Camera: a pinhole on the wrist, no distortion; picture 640 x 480 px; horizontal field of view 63.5 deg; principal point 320.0 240.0 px. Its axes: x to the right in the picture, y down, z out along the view. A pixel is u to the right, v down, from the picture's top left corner.
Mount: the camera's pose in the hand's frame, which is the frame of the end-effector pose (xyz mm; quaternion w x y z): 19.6 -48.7 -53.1 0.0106 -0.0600 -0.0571 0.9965
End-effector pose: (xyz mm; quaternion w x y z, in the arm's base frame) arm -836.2 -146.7 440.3 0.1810 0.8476 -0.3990 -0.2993
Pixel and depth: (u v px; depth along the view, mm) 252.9 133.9 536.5
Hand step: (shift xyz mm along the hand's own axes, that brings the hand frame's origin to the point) 25.5 -1.7 496.9
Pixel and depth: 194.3 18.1 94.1
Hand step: 31.5 -19.8 47.1
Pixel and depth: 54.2 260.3 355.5
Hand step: 157.8 -107.7 317.5
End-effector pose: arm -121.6 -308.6 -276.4 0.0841 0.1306 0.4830 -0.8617
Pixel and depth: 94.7 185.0 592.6
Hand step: 205.2 -60.0 569.2
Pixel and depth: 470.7 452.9 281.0
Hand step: -97.3 -192.9 201.0
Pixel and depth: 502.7 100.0 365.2
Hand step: -151.2 12.0 303.2
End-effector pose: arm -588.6 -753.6 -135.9 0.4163 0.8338 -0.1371 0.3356
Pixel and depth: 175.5 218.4 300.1
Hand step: 66.8 -72.4 254.3
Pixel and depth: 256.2 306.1 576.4
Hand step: 19.5 -188.7 515.3
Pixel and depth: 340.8 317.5 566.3
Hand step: -72.6 -196.1 493.0
